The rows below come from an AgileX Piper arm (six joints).
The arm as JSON. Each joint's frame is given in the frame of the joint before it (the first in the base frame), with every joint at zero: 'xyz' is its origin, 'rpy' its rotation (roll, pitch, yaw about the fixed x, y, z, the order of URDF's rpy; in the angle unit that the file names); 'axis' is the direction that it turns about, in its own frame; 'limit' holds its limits. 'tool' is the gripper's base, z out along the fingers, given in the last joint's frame.
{
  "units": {
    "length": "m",
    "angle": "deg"
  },
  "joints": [
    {
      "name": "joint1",
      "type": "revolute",
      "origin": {
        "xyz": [
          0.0,
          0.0,
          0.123
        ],
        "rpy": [
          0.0,
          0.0,
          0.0
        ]
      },
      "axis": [
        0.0,
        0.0,
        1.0
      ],
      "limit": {
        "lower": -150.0,
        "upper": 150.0
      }
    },
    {
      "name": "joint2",
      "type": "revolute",
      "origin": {
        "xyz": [
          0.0,
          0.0,
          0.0
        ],
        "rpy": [
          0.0,
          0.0,
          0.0
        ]
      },
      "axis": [
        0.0,
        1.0,
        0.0
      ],
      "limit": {
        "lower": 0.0,
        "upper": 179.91
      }
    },
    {
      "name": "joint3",
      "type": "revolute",
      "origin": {
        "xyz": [
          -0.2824,
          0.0,
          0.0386
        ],
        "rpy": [
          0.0,
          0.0,
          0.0
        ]
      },
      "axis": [
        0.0,
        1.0,
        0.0
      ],
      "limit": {
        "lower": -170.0,
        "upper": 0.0
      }
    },
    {
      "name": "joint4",
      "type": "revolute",
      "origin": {
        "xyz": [
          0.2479,
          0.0,
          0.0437
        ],
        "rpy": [
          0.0,
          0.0,
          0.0
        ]
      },
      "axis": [
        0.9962,
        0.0,
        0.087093
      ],
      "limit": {
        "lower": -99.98,
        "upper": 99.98
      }
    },
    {
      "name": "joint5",
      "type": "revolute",
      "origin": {
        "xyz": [
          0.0,
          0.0,
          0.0
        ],
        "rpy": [
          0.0,
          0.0,
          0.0
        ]
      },
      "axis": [
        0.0,
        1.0,
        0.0
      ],
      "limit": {
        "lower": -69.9,
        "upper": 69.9
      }
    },
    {
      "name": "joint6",
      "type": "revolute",
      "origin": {
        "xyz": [
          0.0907,
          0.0,
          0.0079
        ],
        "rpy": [
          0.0,
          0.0,
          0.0
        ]
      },
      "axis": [
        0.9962,
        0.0,
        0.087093
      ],
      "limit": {
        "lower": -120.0,
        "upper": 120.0
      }
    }
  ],
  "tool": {
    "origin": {
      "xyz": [
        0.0,
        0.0,
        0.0
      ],
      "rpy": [
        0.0,
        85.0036,
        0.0
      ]
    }
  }
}
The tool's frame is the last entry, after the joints.
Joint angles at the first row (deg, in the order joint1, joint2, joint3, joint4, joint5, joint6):
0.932 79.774 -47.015 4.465 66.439 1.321
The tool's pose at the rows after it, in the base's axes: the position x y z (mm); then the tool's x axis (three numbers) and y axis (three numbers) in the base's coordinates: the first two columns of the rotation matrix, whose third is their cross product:
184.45, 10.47, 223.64, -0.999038, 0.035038, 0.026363, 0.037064, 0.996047, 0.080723
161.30, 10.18, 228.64, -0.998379, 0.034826, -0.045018, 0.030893, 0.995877, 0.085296
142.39, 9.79, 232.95, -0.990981, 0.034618, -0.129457, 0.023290, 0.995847, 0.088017
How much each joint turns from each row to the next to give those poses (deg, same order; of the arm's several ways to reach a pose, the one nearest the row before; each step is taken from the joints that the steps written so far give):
0.001 -7.383 5.446 0.703 -0.906 -0.516
-0.001 -7.068 3.928 0.103 -0.951 -0.136
0.001 -6.610 3.068 0.000 -1.315 -0.127

